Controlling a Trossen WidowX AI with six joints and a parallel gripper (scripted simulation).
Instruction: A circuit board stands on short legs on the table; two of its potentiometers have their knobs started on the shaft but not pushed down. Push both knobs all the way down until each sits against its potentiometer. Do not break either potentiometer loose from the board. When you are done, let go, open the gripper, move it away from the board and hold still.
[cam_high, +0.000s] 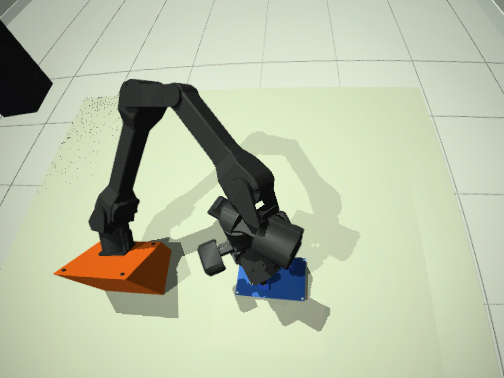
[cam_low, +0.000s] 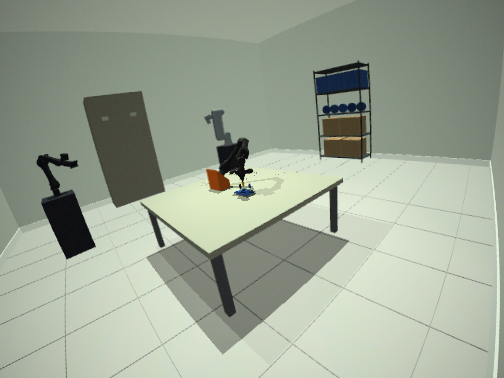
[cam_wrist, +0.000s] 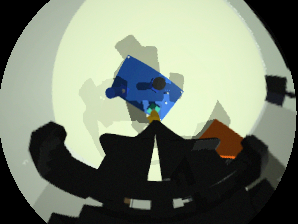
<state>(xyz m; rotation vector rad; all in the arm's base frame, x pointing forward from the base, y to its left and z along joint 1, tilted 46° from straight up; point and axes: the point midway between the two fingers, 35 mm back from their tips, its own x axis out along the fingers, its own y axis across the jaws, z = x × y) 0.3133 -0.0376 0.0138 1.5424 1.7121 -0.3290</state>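
The yellow knob lies 20 mm below my gripper tip. Round my gripper tip: black knob: 50 mm to the right, 20 mm below, 20 mm ahead.
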